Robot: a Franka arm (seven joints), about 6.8 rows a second.
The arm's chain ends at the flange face. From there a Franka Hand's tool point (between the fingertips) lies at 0.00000 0.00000 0.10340 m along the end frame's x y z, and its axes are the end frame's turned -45 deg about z.
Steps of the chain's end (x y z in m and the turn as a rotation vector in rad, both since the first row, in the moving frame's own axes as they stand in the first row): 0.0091, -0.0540, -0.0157, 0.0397, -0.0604, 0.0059; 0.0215, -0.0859, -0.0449, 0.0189, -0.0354, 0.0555; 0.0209, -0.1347, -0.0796, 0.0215, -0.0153, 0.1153; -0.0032, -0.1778, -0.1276, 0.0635, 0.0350, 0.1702
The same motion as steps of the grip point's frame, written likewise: 0.0431, -0.0391, -0.0160, 0.0708, -0.0146, 0.0059; 0.0748, -0.0495, -0.0450, 0.0384, -0.0117, 0.0555; 0.1106, -0.0831, -0.0796, 0.0260, 0.0044, 0.1153; 0.1308, -0.1294, -0.1279, 0.0202, 0.0697, 0.1702
